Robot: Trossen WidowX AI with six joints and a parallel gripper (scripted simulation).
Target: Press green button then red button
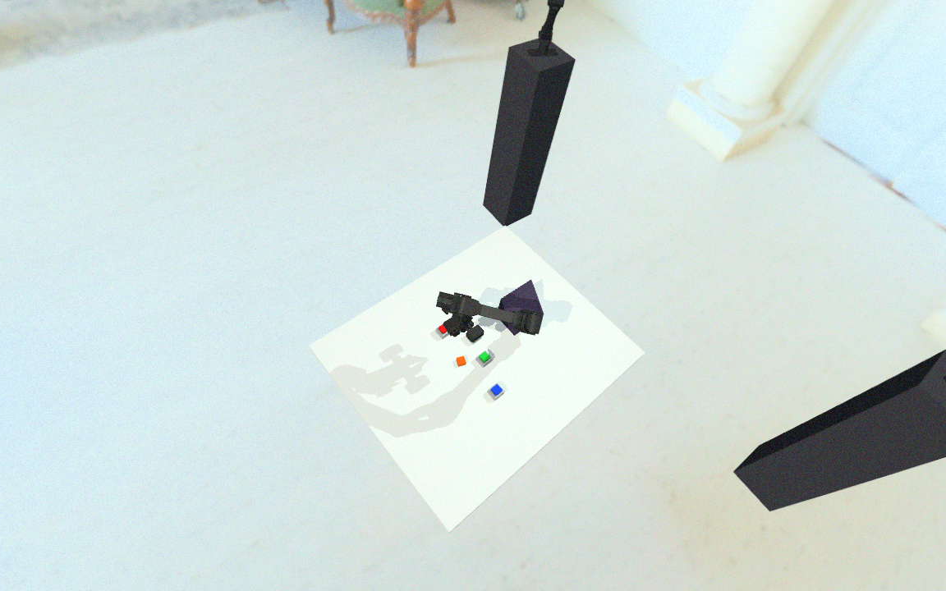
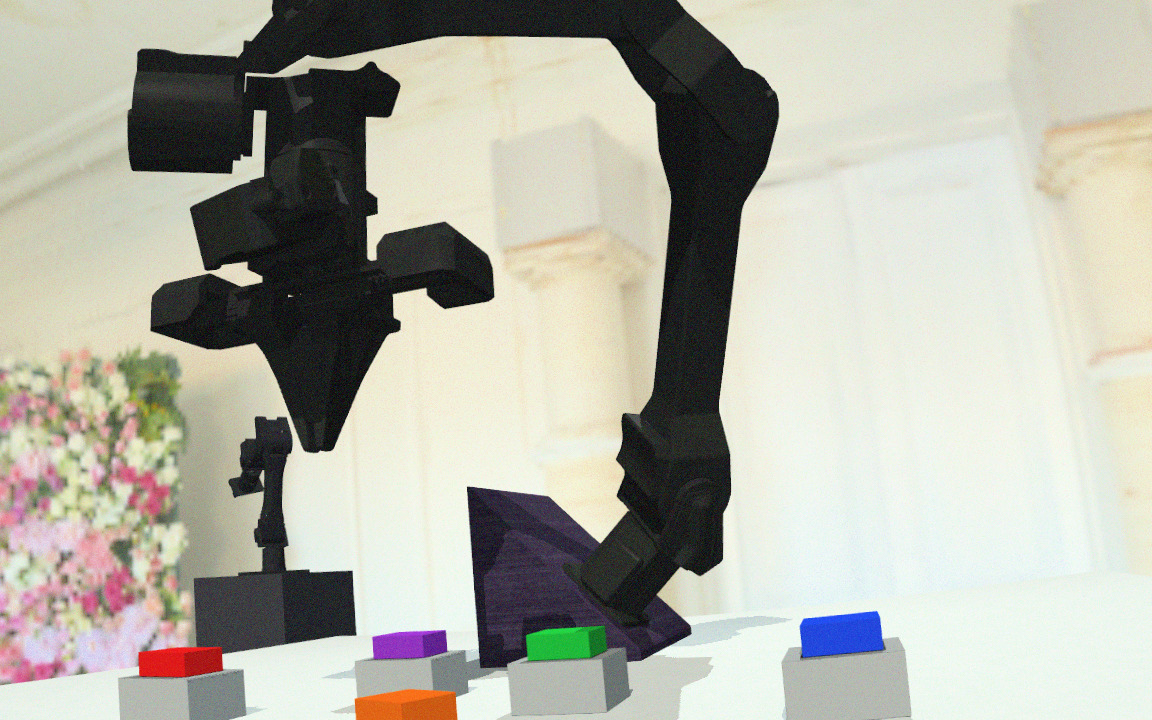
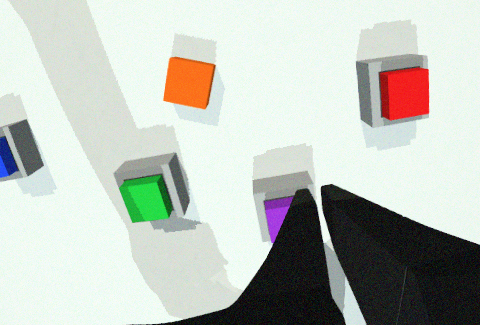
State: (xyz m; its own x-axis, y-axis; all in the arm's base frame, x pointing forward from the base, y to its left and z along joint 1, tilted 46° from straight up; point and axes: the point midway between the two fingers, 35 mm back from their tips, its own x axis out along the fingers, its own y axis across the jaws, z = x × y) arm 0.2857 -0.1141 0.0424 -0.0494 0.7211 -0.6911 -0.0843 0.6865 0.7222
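Now: gripper tip 1 cm short of the red button, 9 cm to the left of it and 11 cm above it. Also, from my gripper tip: orange block: 3 cm ahead, 6 cm to the left, 13 cm below; green button: 5 cm behind, 11 cm to the left, 11 cm below; purple button: 8 cm behind, 11 cm below.
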